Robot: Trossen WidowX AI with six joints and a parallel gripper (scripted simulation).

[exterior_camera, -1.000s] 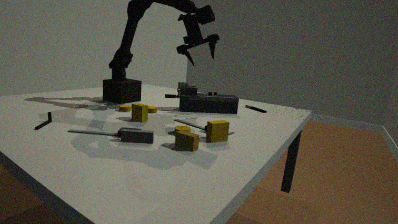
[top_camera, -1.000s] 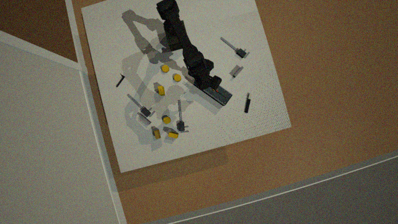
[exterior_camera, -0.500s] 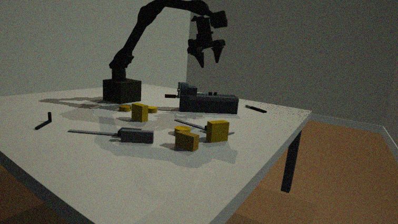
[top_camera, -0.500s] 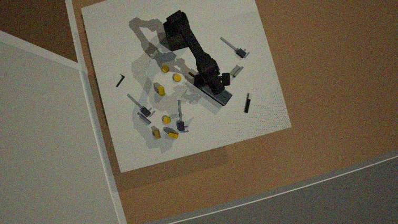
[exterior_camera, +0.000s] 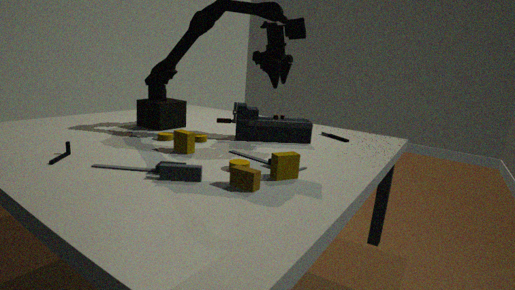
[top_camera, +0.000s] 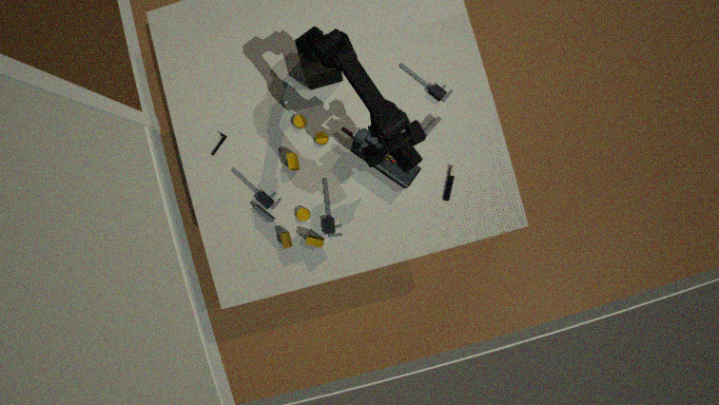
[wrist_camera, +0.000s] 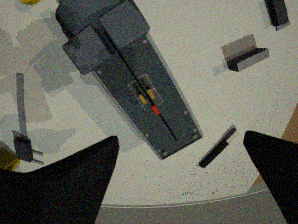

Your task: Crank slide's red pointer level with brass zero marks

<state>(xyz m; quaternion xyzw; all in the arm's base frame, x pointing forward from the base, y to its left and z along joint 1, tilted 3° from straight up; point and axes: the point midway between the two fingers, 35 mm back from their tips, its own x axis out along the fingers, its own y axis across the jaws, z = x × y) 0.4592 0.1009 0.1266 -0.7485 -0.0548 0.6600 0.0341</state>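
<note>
Now: gripper tip 110 mm above the slide and 20 mm short of it. The rest, counted from my gripper tip: black l-shaped key (590 mm to the right, 360 mm behind, 180 mm below); then black bar (190 mm to the left, 190 mm below, 170 mm ahead); then brown crank handle (160 mm behind, 130 mm below, 110 mm to the right).
</note>
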